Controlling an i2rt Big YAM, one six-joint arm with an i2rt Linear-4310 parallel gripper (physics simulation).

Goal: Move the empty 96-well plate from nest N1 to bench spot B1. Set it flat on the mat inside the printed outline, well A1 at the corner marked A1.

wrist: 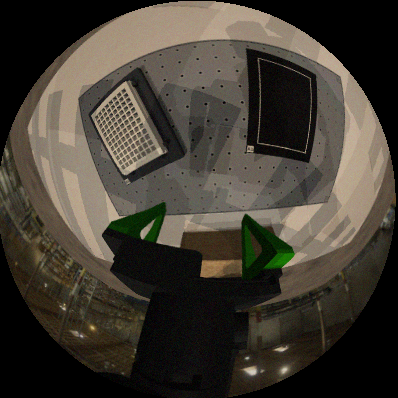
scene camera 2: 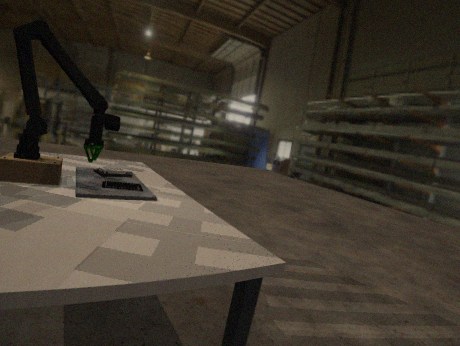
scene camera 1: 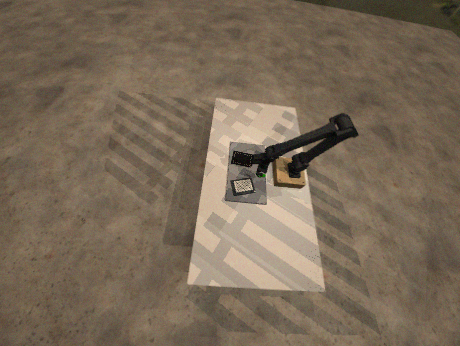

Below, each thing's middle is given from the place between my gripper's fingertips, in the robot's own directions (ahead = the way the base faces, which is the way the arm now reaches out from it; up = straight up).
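From my hand, dark nest (wrist: 139,81): 12 cm ahead, 10 cm to the left, 6 cm below. White well plate (wrist: 122,120): hand 12 cm short of it, 5 cm above it, 10 cm to the right of it.
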